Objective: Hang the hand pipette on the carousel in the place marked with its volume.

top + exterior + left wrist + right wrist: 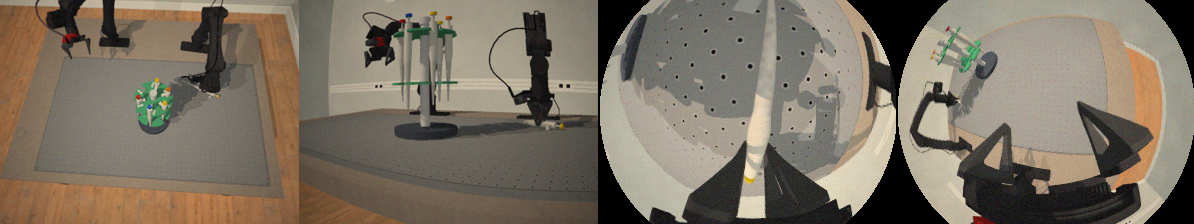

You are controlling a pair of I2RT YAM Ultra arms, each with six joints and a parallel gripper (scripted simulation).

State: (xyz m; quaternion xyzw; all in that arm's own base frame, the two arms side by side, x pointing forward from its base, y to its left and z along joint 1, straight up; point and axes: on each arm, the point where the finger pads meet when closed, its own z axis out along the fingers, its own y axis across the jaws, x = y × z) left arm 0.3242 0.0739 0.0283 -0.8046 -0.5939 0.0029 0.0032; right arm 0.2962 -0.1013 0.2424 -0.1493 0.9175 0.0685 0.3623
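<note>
Right now my left hand is 3 cm to the left of the pipette.
</note>
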